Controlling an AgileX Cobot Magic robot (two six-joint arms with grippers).
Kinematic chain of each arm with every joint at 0, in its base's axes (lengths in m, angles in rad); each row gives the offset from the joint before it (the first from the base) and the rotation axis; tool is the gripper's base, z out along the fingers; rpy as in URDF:
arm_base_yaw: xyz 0 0 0.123 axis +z
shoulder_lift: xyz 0 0 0 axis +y
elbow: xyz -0.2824 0 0.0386 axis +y
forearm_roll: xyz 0.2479 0 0.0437 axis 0.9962 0 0.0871
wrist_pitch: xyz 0 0 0 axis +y
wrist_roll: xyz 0.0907 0 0.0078 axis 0.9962 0 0.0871
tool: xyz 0 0 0 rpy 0 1.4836 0
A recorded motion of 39 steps. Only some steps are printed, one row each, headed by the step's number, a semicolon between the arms.
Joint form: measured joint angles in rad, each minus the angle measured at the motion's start. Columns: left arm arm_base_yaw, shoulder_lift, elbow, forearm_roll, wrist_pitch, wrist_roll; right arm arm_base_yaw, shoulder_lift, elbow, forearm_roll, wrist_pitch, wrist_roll.
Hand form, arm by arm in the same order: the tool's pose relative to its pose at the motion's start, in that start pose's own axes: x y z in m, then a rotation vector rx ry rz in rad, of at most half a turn. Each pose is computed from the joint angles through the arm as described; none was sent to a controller.
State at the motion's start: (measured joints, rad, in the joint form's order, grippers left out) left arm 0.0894 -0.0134 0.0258 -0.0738 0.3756 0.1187; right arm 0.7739 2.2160 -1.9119 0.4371 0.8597 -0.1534
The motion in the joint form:
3: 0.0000 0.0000 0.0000 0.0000 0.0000 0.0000; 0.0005 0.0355 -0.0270 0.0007 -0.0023 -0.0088
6: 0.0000 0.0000 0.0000 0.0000 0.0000 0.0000; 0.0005 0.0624 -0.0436 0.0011 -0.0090 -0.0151
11: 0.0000 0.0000 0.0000 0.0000 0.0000 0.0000; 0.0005 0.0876 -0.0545 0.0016 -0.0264 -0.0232
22: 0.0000 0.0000 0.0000 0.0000 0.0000 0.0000; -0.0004 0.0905 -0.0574 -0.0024 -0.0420 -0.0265
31: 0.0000 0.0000 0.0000 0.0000 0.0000 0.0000; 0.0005 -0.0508 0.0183 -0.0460 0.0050 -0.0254
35: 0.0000 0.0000 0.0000 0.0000 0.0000 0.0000; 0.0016 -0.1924 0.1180 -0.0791 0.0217 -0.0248
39: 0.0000 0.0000 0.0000 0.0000 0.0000 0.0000; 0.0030 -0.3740 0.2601 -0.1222 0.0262 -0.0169
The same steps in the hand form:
3: 0.0000 0.0000 0.0000 0.0000 0.0000 0.0000; -0.0009 -0.0034 0.0110 0.0007 0.0058 -0.0060
6: 0.0000 0.0000 0.0000 0.0000 0.0000 0.0000; -0.0009 -0.0066 0.0200 0.0028 0.0088 -0.0088
11: 0.0000 0.0000 0.0000 0.0000 0.0000 0.0000; -0.0006 -0.0103 0.0293 0.0072 0.0050 -0.0120
22: 0.0000 0.0000 0.0000 0.0000 0.0000 0.0000; -0.0023 -0.0114 0.0299 0.0132 -0.0101 -0.0174
31: 0.0000 0.0000 0.0000 0.0000 0.0000 0.0000; -0.0020 0.0042 -0.0193 0.0299 -0.0199 -0.0657
35: 0.0000 0.0000 0.0000 0.0000 0.0000 0.0000; 0.0066 0.0165 -0.0631 0.0483 -0.0389 -0.0991
39: 0.0000 0.0000 0.0000 0.0000 0.0000 0.0000; 0.0267 0.0284 -0.1134 0.0771 -0.0672 -0.1298

